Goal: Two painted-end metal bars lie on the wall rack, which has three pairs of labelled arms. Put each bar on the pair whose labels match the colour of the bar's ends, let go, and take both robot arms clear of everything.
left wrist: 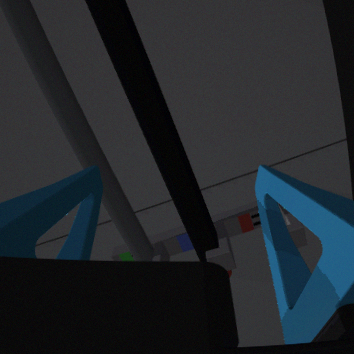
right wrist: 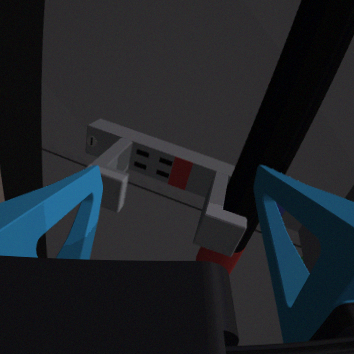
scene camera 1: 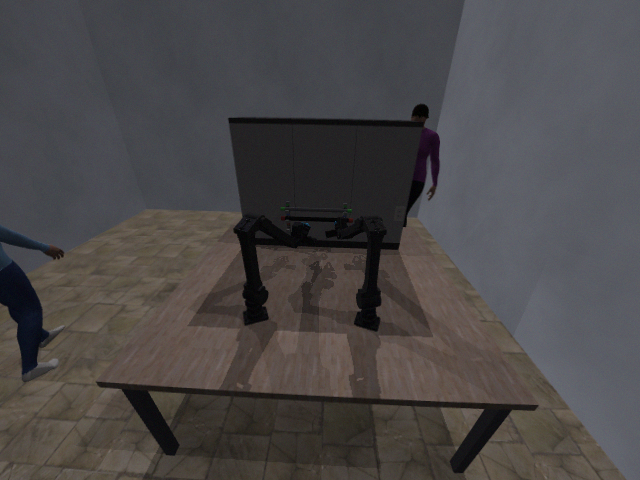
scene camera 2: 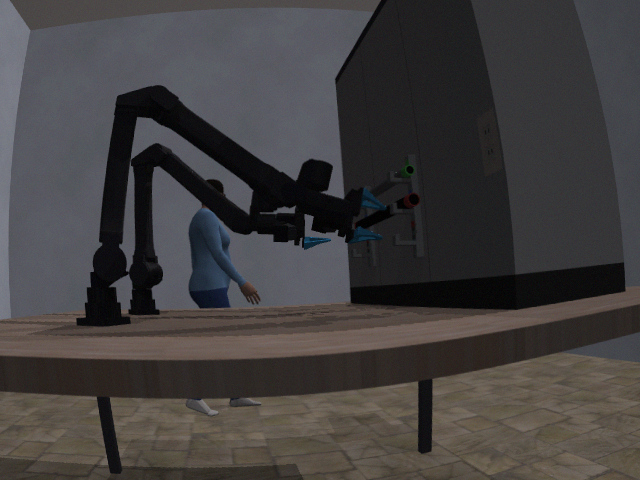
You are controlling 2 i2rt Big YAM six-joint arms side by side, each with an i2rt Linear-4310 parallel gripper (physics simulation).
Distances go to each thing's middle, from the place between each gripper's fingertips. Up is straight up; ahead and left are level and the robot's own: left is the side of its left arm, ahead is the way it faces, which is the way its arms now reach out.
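The black bar [right wrist: 309, 59] is 16 cm to the left of my right hand, 5 cm ahead of it and 4 cm above it. As for my left gripper, I find it 7 cm to the left of the bar, 13 cm short of it and 2 cm below it.
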